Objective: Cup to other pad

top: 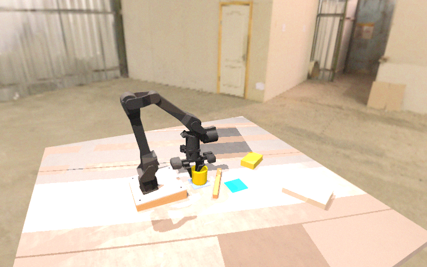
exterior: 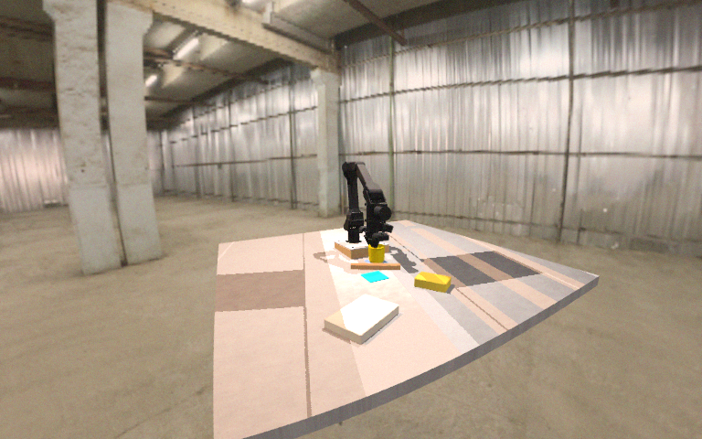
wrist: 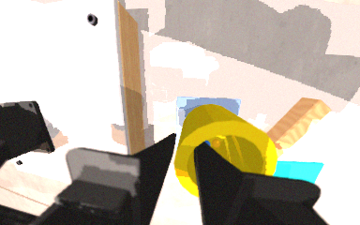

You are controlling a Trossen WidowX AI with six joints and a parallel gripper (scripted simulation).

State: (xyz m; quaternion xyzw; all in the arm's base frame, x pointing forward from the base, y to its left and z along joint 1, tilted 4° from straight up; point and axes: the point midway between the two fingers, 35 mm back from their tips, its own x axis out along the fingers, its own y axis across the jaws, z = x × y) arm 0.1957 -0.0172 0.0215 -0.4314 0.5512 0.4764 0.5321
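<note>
Right now my gripper tip is 160 mm short of the cyan pad, 100 mm to the left of it and 40 mm above it. Round my gripper tip: flat pale slab 390 mm ahead, 300 mm to the right, 20 mm below; then thin wooden bar 90 mm ahead, 50 mm to the right, 40 mm below; then yellow cup 20 mm ahead.
</note>
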